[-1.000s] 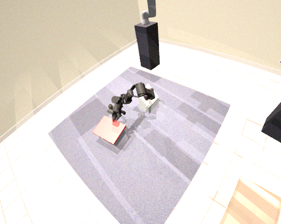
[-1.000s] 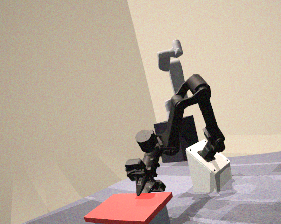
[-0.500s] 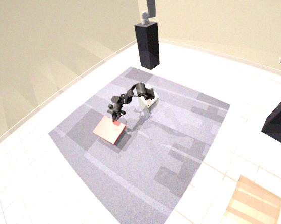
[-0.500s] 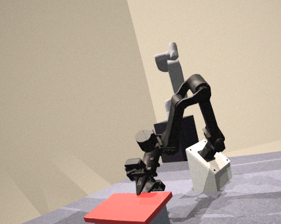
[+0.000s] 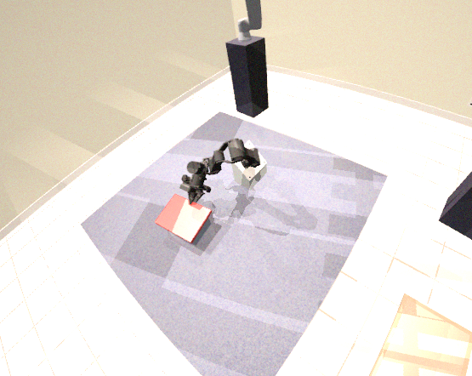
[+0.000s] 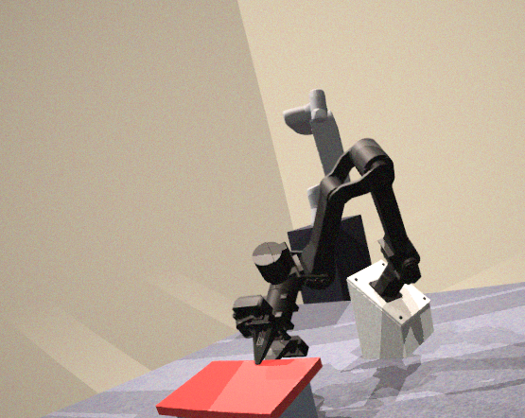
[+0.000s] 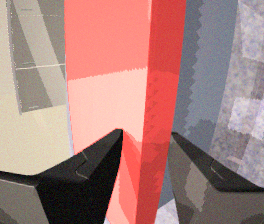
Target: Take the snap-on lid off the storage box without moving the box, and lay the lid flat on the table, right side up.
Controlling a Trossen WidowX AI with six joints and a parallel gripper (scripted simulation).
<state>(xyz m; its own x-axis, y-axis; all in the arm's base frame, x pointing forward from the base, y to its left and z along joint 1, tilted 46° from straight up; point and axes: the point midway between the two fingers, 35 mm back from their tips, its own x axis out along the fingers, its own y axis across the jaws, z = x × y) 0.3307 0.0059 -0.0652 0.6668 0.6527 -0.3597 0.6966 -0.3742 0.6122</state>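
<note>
The red lid is 7 cm ahead of my gripper tip and 2 cm to the left of it. Round my gripper tip: grey storage box (7 cm ahead, 2 cm to the left, 6 cm below).
</note>
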